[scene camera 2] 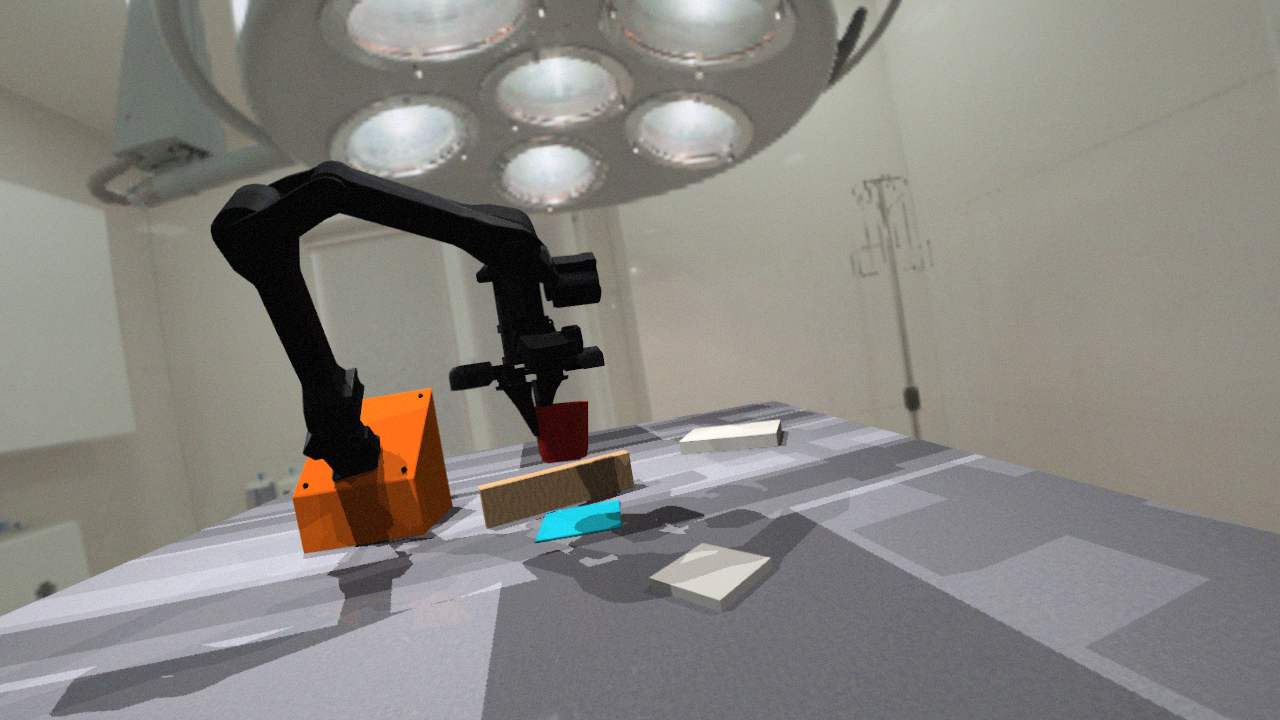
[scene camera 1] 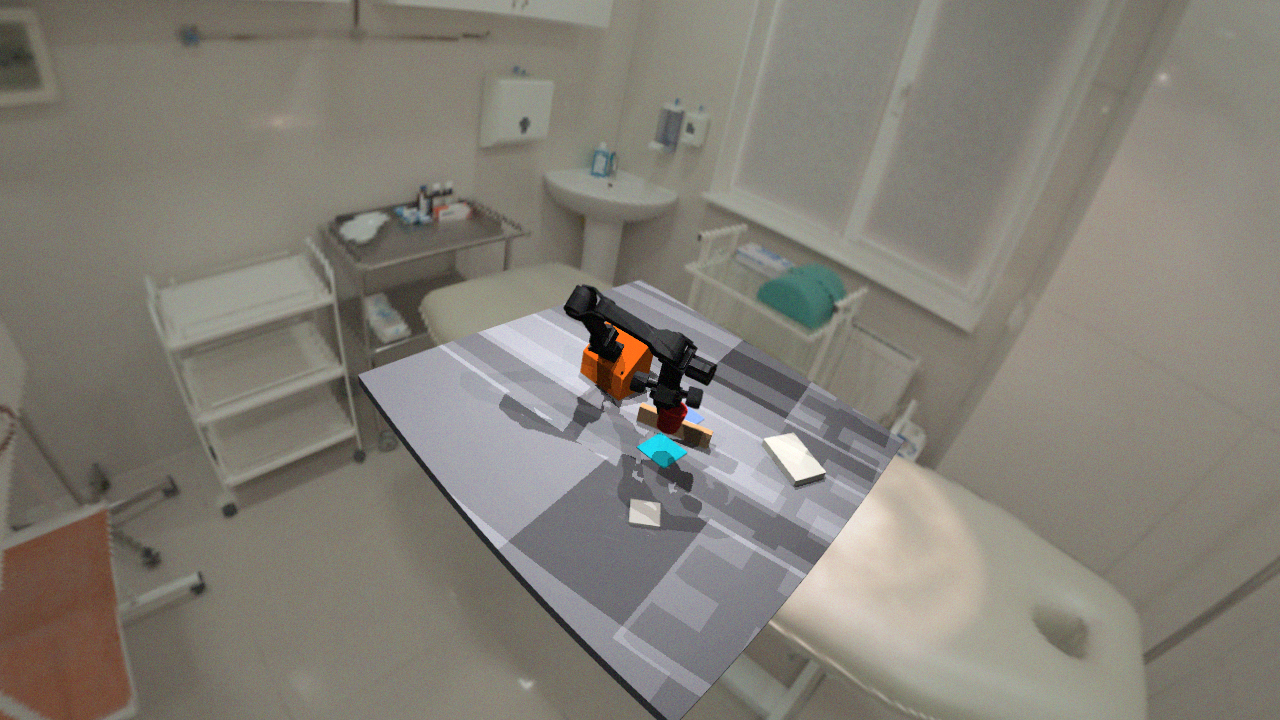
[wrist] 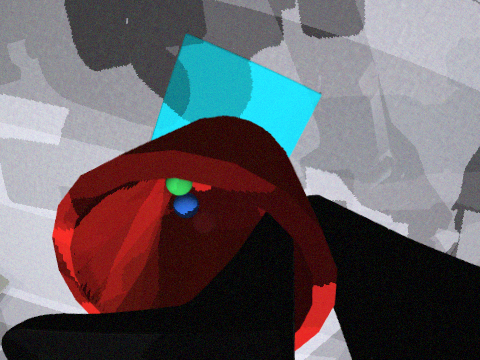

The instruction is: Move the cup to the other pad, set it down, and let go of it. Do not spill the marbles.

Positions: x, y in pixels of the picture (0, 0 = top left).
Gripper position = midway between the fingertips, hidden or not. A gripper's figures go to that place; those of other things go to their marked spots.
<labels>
My gripper [scene camera 2: 540, 435]: 0.61 m from the lens. A dark red cup [scene camera 2: 563, 427] is 0.58 m from the lens. A white block [scene camera 2: 762, 434] is 0.87 m from the lens. A white flat block [scene camera 2: 715, 577] is 0.43 m from the lens. A cyan pad [scene camera 2: 565, 523] is 0.64 m from the lens. The marked spots on the dark red cup and the white block are 0.41 m apart.
</labels>
